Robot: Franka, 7 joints.
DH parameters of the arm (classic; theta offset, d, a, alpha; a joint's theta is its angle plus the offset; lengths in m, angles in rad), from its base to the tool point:
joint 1: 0 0.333 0 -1.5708
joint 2: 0 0 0 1.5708
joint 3: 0 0.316 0.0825 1.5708
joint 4: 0 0 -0.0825 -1.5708
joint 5: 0 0.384 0 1.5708
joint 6: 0 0 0.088 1.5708
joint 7: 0 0.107 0 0
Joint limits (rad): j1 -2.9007..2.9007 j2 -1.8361..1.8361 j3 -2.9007..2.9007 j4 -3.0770..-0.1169 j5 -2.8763..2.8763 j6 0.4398..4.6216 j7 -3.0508..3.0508
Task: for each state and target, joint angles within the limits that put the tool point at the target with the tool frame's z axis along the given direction. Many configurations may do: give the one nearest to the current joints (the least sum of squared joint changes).
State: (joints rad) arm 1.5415 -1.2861 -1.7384 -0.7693 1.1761 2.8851 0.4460
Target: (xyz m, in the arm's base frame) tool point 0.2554 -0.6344 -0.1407 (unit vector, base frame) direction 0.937 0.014 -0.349
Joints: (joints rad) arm 1.5235 -1.8146 -2.4301 -0.8258 0.6938 2.2971 0.4460
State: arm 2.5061 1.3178 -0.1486 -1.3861 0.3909 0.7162 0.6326
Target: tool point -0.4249 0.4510 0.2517 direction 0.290 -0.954 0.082
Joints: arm 2.1857 1.1121 -0.0025 -0.8955 0.7643 0.4679 0.6326
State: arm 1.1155 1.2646 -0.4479 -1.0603 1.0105 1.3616 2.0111
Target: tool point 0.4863 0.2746 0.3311 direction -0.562 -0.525 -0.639
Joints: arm 1.4631 0.8250 -1.1878 -1.6512 0.2795 1.1943 2.0111
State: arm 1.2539 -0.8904 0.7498 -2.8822 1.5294 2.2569 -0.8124
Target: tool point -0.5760 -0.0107 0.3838 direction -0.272 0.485 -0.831
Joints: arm 1.3877 -1.3674 1.4506 -2.0708 1.1023 2.1114 -0.8124
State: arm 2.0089 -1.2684 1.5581 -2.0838 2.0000 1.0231 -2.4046
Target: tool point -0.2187 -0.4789 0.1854 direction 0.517 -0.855 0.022
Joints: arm 2.1041 -0.9482 2.0274 -2.3480 2.5466 1.1509 -2.4046
